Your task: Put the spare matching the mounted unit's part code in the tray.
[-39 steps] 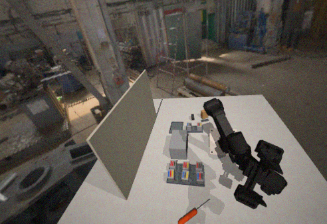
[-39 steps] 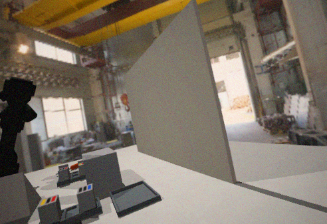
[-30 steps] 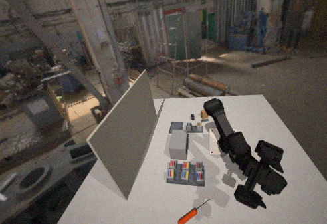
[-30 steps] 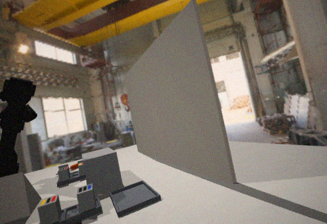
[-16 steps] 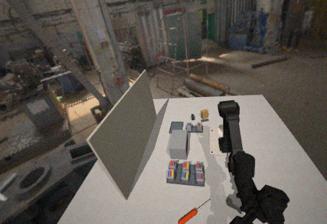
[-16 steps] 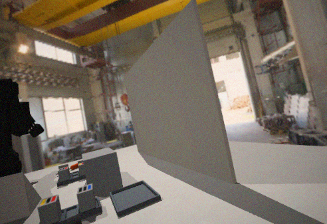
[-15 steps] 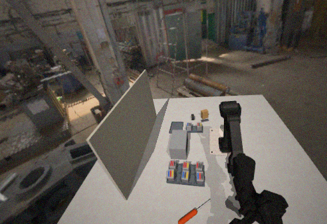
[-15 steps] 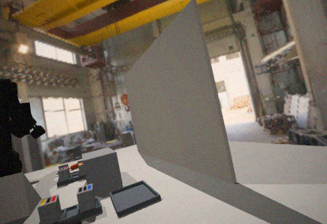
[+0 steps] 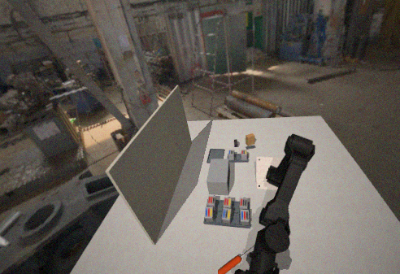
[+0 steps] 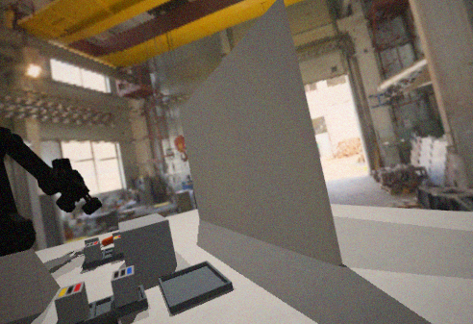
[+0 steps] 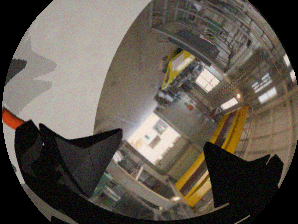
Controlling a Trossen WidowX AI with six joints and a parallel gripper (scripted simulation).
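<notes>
My gripper tip is now 4 cm short of the spare, 41 cm to the left of it and 14 cm above it. From my gripper tip the other things lie so: grey mounted unit (17 cm ahead, 54 cm to the right, 13 cm below); then panel (42 cm ahead, 53 cm to the right, 5 cm above); then tray (24 cm ahead, 75 cm to the right, 18 cm below).
</notes>
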